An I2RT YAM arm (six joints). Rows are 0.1 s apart.
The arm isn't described. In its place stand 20 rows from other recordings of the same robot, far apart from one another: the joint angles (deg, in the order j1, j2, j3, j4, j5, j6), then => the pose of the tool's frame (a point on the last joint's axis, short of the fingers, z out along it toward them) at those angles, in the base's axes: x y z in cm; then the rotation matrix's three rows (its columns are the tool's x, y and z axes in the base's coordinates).
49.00, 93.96, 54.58, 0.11, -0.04, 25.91 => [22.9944 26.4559 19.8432], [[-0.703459 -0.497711 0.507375], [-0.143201 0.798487 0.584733], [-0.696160 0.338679 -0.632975]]
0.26, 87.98, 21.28, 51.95, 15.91, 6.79 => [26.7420 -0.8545 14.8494], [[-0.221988 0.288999 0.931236], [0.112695 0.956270 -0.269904], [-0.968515 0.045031 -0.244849]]
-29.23, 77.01, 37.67, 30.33, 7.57, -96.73 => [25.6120 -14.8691 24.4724], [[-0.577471 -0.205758 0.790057], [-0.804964 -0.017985 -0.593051], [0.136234 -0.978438 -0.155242]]
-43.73, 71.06, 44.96, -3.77, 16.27, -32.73 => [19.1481 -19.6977 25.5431], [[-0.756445 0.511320 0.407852], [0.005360 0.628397 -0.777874], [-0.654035 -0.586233 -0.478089]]
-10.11, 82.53, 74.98, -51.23, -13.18, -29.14 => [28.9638 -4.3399 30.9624], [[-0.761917 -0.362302 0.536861], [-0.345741 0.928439 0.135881], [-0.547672 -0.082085 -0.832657]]
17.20, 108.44, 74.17, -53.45, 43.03, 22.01 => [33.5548 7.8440 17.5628], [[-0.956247 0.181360 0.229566], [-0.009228 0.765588 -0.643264], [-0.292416 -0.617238 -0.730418]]
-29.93, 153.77, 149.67, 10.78, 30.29, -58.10 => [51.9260 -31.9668 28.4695], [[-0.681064 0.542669 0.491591], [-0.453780 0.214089 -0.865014], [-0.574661 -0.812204 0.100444]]
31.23, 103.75, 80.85, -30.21, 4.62, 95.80 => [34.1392 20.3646 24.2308], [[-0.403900 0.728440 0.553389], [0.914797 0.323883 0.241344], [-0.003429 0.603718 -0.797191]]
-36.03, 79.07, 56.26, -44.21, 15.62, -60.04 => [20.5693 -16.1462 23.3348], [[-0.936256 -0.319688 0.145689], [-0.350762 0.827238 -0.438911], [0.019795 -0.462035 -0.886641]]
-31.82, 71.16, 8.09, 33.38, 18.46, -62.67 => [15.7899 -11.1244 11.8722], [[-0.845166 -0.036965 0.533225], [-0.467278 0.535455 -0.703519], [-0.259512 -0.843754 -0.469821]]
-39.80, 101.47, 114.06, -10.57, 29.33, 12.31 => [29.8838 -27.1680 48.7891], [[0.225621 0.906906 0.355833], [0.053950 0.353059 -0.934044], [-0.972720 0.229937 0.030730]]
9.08, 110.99, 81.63, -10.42, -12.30, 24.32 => [43.4390 7.7103 22.2551], [[-0.705835 -0.027620 0.707838], [0.294682 0.897226 0.328858], [-0.644174 0.440706 -0.625154]]
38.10, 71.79, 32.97, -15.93, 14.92, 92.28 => [18.5516 13.3816 16.8919], [[-0.453351 0.661203 0.597732], [0.871467 0.469599 0.141501], [-0.187134 0.585053 -0.789110]]
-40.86, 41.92, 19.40, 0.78, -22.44, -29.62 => [13.9097 -10.2352 21.1870], [[-0.409847 0.154084 0.899046], [-0.249492 0.929107 -0.272972], [-0.877370 -0.336182 -0.342349]]
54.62, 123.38, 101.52, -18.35, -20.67, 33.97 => [27.7471 41.2432 22.9137], [[-0.823457 -0.553232 0.125908], [-0.256648 0.561107 0.786950], [-0.506014 0.615706 -0.604034]]
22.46, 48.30, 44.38, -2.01, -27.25, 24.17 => [17.6744 9.0704 34.2810], [[-0.398497 -0.654753 0.642260], [0.229144 0.606982 0.760964], [-0.888084 0.450412 -0.091847]]
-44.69, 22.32, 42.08, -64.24, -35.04, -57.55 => [5.6790 -2.7428 28.0789], [[-0.507410 -0.267648 0.819085], [-0.469904 0.882714 -0.002658], [-0.722306 -0.386240 -0.573667]]
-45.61, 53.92, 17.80, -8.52, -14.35, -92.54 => [12.8721 -11.8879 15.4681], [[-0.546593 -0.516261 0.659325], [-0.825194 0.465998 -0.319219], [-0.142444 -0.718554 -0.680727]]
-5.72, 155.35, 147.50, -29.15, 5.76, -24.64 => [59.4892 -6.3178 18.3734], [[-0.618887 -0.087031 0.780644], [-0.354895 0.917599 -0.179058], [-0.700735 -0.387863 -0.598776]]
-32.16, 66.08, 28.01, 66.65, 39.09, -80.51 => [18.4522 -14.2535 29.9608], [[-0.803046 0.544843 0.241376], [-0.399360 -0.191412 -0.896589], [-0.442299 -0.816399 0.371302]]
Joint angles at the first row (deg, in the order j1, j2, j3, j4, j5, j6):
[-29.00, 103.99, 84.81, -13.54, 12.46, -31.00]
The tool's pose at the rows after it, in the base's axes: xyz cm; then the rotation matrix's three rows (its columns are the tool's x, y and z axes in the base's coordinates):
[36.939 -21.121 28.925], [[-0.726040 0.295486 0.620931], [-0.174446 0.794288 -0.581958], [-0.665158 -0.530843 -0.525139]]
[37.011 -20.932 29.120], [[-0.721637 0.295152 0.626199], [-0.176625 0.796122 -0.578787], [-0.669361 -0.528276 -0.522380]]
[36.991 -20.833 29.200], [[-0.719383 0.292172 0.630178], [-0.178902 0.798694 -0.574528], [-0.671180 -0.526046 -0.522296]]
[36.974 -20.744 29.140], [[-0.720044 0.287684 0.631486], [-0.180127 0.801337 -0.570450], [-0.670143 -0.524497 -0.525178]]
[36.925 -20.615 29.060], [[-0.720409 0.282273 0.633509], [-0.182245 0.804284 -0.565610], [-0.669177 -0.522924 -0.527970]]
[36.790 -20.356 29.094], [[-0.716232 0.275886 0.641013], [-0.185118 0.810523 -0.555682], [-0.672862 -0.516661 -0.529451]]
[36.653 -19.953 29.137], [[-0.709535 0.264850 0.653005], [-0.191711 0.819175 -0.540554], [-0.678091 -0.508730 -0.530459]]
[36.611 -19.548 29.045], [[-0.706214 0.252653 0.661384], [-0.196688 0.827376 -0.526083], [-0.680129 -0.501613 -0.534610]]
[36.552 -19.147 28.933], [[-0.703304 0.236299 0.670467], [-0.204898 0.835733 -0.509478], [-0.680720 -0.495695 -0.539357]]
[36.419 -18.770 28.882], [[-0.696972 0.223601 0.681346], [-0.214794 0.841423 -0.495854], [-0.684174 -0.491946 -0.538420]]
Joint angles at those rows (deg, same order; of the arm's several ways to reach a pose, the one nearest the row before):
[-28.75, 103.68, 84.85, -13.67, 12.22, -30.91]
[-28.48, 103.54, 85.04, -13.80, 12.13, -30.72]
[-28.40, 103.36, 84.99, -13.89, 11.87, -30.69]
[-28.32, 103.28, 84.82, -13.97, 11.69, -30.71]
[-28.22, 103.09, 84.46, -13.97, 11.47, -30.76]
[-28.04, 102.54, 83.89, -13.97, 10.90, -30.61]
[-27.71, 101.83, 83.11, -13.89, 10.08, -30.49]
[-27.29, 101.38, 82.45, -13.89, 9.45, -30.36]
[-26.90, 100.91, 81.73, -13.89, 8.69, -30.45]
[-26.58, 100.25, 80.79, -13.47, 7.97, -30.59]

